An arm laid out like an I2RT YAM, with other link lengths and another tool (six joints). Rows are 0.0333 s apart.
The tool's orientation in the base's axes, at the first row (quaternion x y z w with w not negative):
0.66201 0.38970 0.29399 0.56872
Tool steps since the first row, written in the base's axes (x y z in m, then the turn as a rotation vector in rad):
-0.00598 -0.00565 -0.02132 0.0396 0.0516 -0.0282
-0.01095 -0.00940 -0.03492 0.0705 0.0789 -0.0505
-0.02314 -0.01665 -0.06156 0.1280 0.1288 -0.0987
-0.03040 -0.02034 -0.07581 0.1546 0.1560 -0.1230
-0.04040 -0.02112 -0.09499 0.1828 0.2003 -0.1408
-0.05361 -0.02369 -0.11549 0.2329 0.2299 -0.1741
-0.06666 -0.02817 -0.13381 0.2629 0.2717 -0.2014
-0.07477 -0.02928 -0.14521 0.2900 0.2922 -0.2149
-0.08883 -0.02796 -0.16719 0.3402 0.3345 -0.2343
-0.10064 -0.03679 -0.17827 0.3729 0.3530 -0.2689
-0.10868 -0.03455 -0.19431 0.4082 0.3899 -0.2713
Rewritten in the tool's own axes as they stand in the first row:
-0.00678 -0.02175 0.00182 0.0661 -0.0231 0.0110
-0.01184 -0.03582 0.00210 0.1067 -0.0407 0.0265
-0.02295 -0.06384 0.00055 0.1819 -0.0801 0.0569
-0.02911 -0.07897 -0.00099 0.2202 -0.1004 0.0692
-0.03397 -0.09959 -0.00545 0.2736 -0.1150 0.0726
-0.04197 -0.12199 -0.01140 0.3268 -0.1401 0.1048
-0.05162 -0.14213 -0.01662 0.3795 -0.1635 0.1128
-0.05619 -0.15475 -0.02073 0.4119 -0.1728 0.1271
-0.06124 -0.17895 -0.02917 0.4752 -0.1849 0.1502
-0.07433 -0.19154 -0.03238 0.5099 -0.2138 0.1740
-0.07577 -0.20887 -0.03735 0.5599 -0.2116 0.1845

